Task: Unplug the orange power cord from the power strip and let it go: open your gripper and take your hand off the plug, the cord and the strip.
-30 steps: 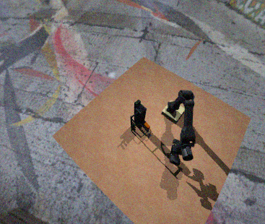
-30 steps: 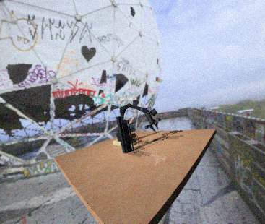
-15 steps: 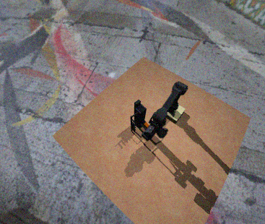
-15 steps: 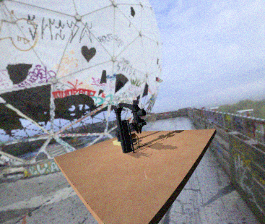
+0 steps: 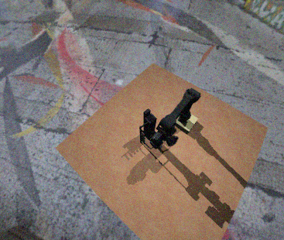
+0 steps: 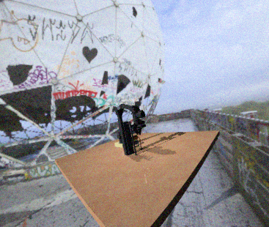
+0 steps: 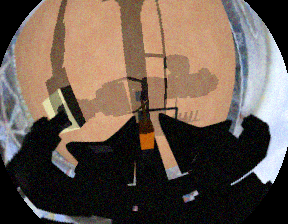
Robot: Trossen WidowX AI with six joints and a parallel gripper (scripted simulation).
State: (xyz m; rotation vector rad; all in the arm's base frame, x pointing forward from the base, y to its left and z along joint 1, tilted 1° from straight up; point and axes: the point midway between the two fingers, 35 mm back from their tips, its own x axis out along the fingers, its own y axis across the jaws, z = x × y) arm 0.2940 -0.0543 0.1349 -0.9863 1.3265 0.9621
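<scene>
Right now my gripper tip is 6 cm to the left of the orange plug, 2 cm past it and 1 cm above it.
</scene>
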